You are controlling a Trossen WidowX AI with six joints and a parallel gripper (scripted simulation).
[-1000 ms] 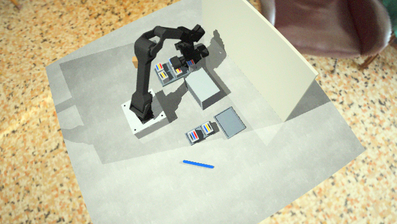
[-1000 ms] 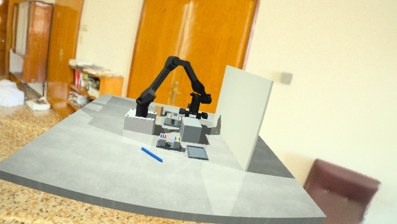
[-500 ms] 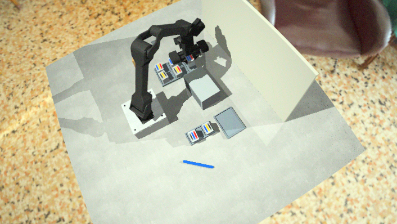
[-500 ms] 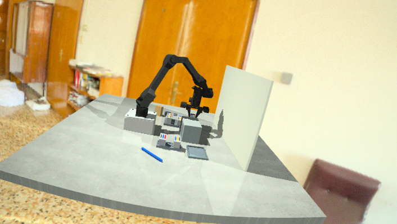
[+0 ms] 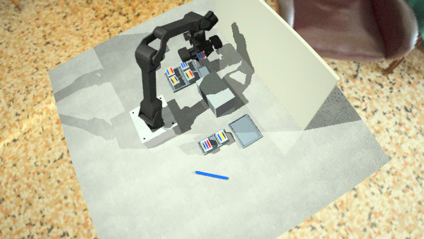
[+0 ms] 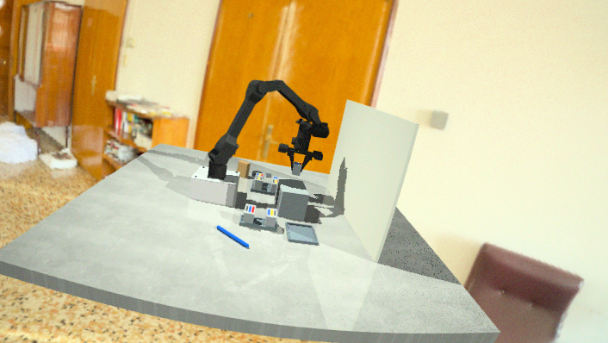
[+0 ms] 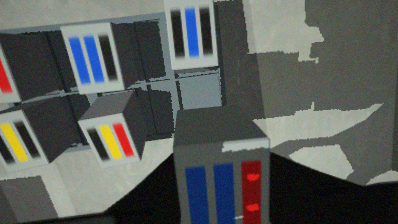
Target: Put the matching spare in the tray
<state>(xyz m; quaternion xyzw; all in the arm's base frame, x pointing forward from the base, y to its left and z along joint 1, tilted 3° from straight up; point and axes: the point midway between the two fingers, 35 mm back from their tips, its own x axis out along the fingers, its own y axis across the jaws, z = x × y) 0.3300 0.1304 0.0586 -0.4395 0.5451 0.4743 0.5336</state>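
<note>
My gripper tip is now 20 mm past the grey tray, 360 mm to the left of it and 110 mm above it. The rest, counted from my gripper tip: tall wall panel 210 mm ahead, 160 mm to the right, 110 mm above; then mounted unit 30 mm behind, 140 mm to the right, 60 mm below; then dark disc 140 mm behind, 210 mm to the left, 100 mm below.
</note>
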